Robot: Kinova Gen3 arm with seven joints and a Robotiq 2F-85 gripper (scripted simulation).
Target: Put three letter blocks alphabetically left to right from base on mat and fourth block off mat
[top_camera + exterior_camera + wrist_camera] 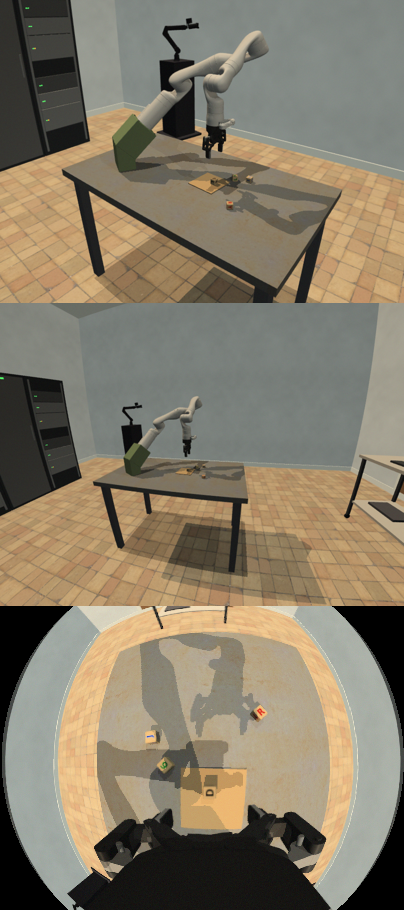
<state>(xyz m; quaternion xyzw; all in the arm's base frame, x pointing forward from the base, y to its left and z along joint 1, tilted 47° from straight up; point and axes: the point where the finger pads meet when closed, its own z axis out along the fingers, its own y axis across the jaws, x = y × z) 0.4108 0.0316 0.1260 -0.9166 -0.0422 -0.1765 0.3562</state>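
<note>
The tan mat lies 15 cm below my hand, 2 cm behind it and 1 cm to the right of it.
</note>
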